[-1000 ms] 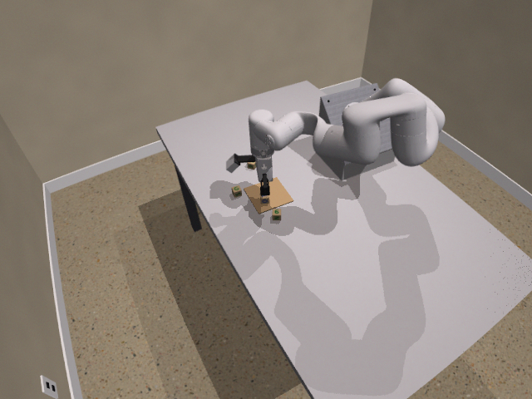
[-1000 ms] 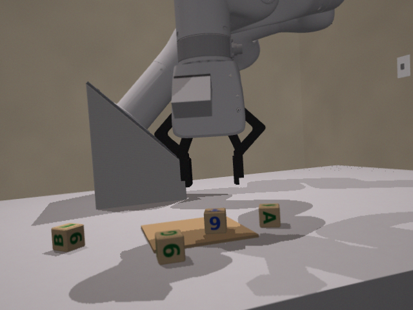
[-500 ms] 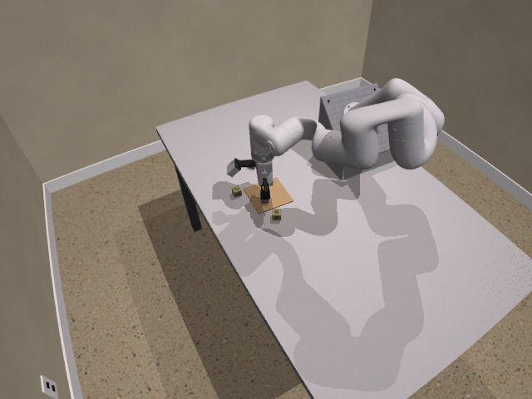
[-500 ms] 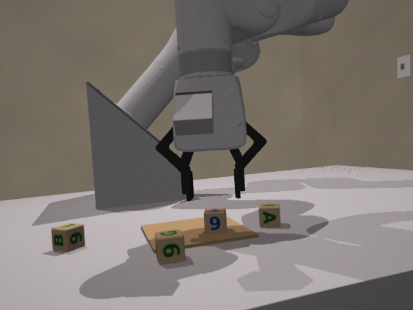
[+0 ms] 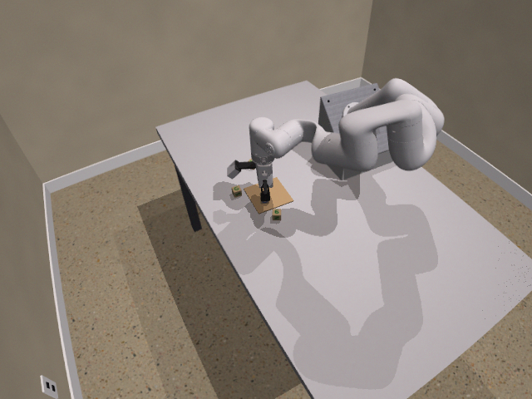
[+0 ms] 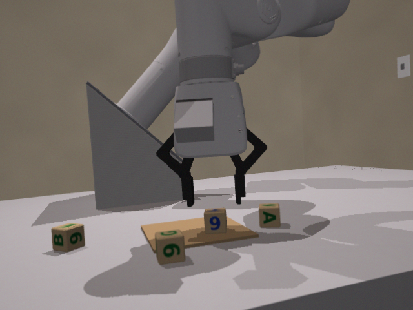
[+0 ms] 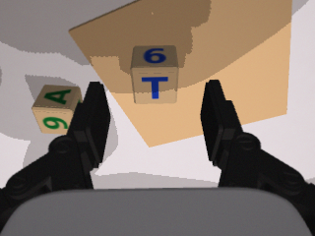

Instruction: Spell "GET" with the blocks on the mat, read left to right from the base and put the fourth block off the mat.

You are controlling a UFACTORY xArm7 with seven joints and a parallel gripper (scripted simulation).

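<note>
Now: the tan mat 20 mm behind my hand, 30 mm to the right of it and 60 mm below it. The rest, counted from my hand: wooden block 80 mm ahead, 80 mm to the right, 40 mm below.
</note>
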